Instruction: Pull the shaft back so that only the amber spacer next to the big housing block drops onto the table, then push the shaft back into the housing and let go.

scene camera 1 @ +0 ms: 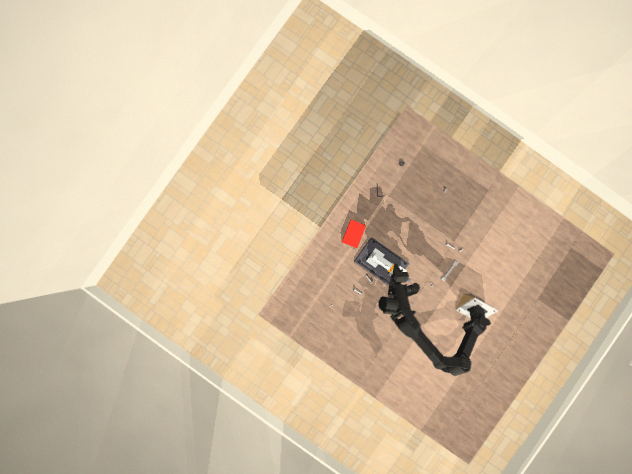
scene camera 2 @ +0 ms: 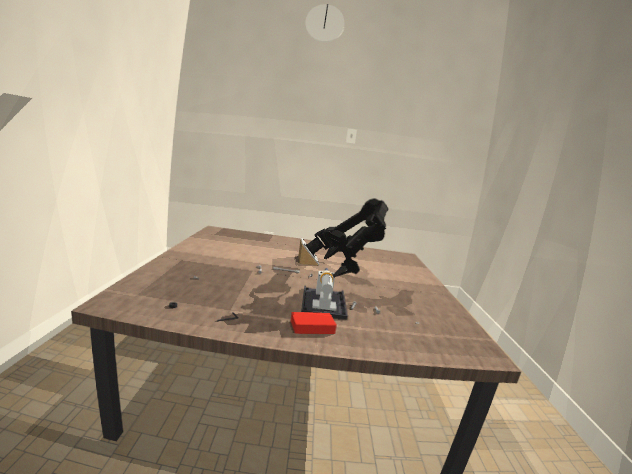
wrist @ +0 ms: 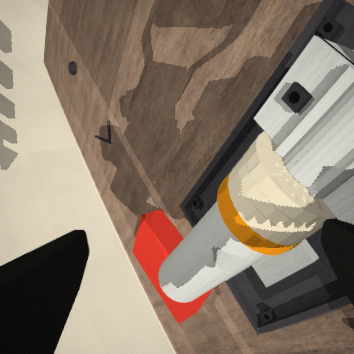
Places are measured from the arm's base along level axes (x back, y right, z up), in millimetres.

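Pixels of known places: gripper, fingertip midpoint: [scene camera 1: 393, 269] [scene camera 2: 329, 267] [wrist: 205, 236]; arm's base at its link origin: [scene camera 1: 477, 310] [scene camera 2: 309, 249].
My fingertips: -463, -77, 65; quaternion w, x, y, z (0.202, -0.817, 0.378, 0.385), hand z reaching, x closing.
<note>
Ahead of a thing's pixels: the offset from my fingertips to its top centre, as dx, dy, dz.
In the wrist view, the pale grey shaft [wrist: 200, 265] [scene camera 2: 325, 286] points toward the lower left, its free end above the red box. An amber spacer {-3, +3, -19} [wrist: 235, 227] [scene camera 2: 326, 274] [scene camera 1: 391, 268] rings it, beside a cream round part {+21, +3, -19} [wrist: 270, 175]. A white block [wrist: 315, 70] with a dark square-rimmed hole, seemingly the housing, lies beyond at the upper right. All stand on a dark base tray [wrist: 245, 305] [scene camera 1: 360, 257] [scene camera 2: 339, 315]. My gripper [wrist: 205, 236] [scene camera 1: 400, 274] [scene camera 2: 336, 275] is open and empty, close to the amber spacer. The right finger partly hides the assembly.
A red box {-233, +37, -91} [scene camera 1: 353, 234] [scene camera 2: 313, 323] [wrist: 150, 240] lies beside the tray near the table edge. A bent black key {-249, +298, -117} [scene camera 1: 379, 191] [scene camera 2: 228, 317] [wrist: 106, 133], a dark nut {-237, +469, -111} [scene camera 1: 401, 162] [scene camera 2: 173, 305] [wrist: 72, 67], a wrench {+268, +165, -114} [scene camera 1: 449, 270] [scene camera 2: 285, 268] and small screws lie around.
</note>
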